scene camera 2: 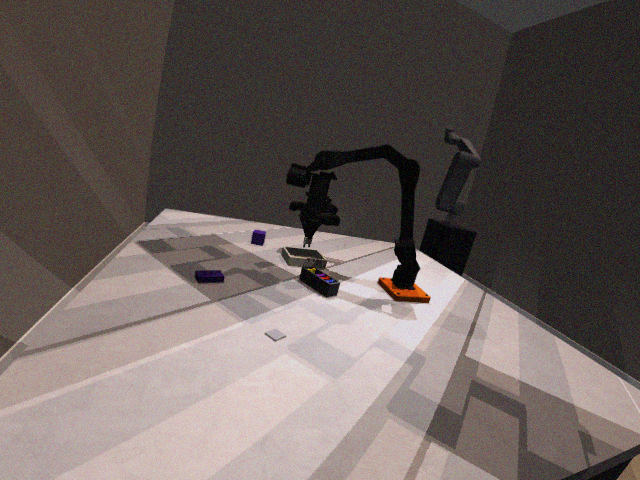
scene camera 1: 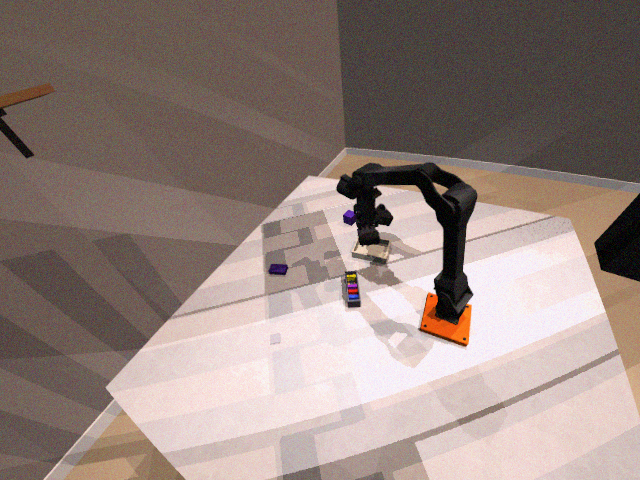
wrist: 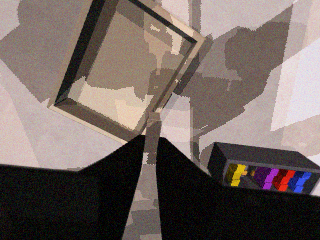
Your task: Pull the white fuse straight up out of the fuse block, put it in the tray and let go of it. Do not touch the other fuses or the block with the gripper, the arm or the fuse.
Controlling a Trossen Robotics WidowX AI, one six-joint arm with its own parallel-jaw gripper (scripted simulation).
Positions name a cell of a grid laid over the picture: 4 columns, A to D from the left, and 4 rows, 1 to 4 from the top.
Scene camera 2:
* my gripper: B2
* beige tray: B3
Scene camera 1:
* my gripper: C3
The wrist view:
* my gripper: B3
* white fuse: B3, held by my gripper
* beige tray: B2
